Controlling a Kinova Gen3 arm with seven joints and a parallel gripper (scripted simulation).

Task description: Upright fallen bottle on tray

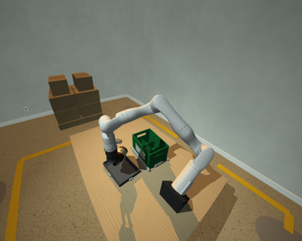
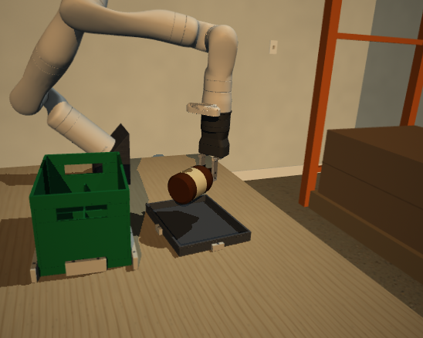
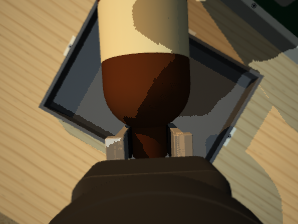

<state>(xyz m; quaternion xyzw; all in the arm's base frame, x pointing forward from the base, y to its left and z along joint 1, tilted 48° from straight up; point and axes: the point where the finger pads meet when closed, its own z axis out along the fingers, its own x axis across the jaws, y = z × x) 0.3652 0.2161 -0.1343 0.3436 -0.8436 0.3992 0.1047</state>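
My gripper is now 40 mm to the left of the brown bottle, 30 mm short of it and 10 mm above it. Round my hand: dark tray: 120 mm below, 40 mm to the right, 30 mm ahead; green crate: 310 mm to the right, 50 mm below, 40 mm ahead.
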